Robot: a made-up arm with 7 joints.
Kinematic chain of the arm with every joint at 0, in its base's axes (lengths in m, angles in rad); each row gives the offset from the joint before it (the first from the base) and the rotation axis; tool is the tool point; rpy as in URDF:
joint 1: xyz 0 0 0.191 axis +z
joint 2: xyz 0 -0.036 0.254 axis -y
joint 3: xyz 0 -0.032 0.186 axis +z
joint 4: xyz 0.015 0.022 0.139 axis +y
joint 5: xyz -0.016 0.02 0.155 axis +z
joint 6: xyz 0 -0.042 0.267 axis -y
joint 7: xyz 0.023 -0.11 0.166 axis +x
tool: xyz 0 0 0 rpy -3.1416 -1.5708 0
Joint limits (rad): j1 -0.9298..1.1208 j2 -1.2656..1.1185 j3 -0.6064..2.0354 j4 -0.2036..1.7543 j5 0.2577..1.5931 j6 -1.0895..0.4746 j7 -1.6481..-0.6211
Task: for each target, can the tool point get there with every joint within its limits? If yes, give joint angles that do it. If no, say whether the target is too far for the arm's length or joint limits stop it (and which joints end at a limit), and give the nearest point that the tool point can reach.
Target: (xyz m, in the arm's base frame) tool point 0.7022 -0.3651 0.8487
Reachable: yes | joints -0.6645 -0.8755 0.8509 0.2297 0.9294 -0.2294 -0.9493
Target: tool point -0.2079 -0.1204 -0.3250
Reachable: no: joint limits stop it (at a limit: joint 1, joint 2, joint 4) | nearest point -0.0196 -0.2982 -0.0455 | short by 0.381 m
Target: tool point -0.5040 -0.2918 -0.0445
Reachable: no: joint limits stop it (at a limit: joint 1, joint 2, joint 3, joint 5) | nearest point -0.4567 -0.2166 0.1823 | short by 0.244 m
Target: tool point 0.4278 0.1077 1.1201
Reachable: yes | joints -0.4699 -0.2452 0.7270 0.4012 1.4339 -0.8705 -1.3040
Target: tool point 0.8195 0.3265 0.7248
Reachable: yes | joints 0.5023 -1.0552 -0.0100 0.1041 1.0009 0.1269 -0.8735
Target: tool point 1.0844 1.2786 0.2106
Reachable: no: too far | nearest point 0.5910 0.6968 0.3902 | short by 0.784 m
